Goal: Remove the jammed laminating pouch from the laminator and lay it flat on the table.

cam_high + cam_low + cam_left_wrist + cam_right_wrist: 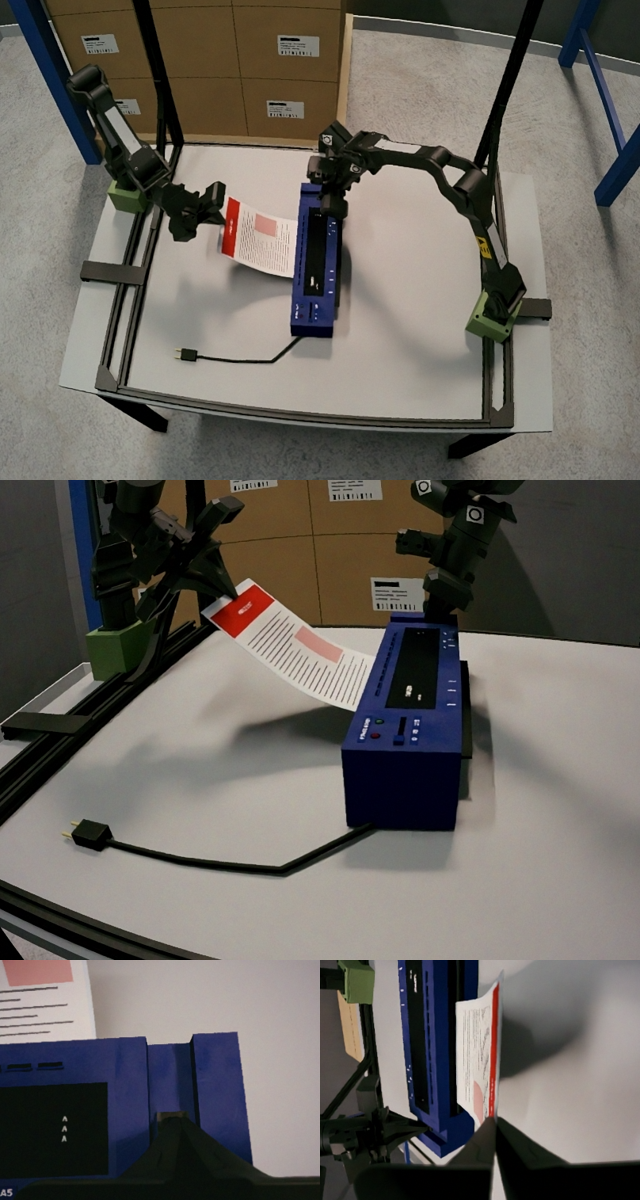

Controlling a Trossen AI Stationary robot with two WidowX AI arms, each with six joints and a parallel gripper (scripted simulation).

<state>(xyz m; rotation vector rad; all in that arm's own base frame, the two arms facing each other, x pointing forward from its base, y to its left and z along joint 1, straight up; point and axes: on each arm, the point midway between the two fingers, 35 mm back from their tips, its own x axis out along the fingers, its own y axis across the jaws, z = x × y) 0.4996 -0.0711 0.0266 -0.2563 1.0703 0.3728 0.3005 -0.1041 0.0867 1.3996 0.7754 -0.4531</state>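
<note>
Now: left hand 10 mm short of the release key, 20 mm to the left of it and 40 mm above it. Round my left hand: plug 490 mm ahead, 170 mm to the right, 90 mm below.
</note>
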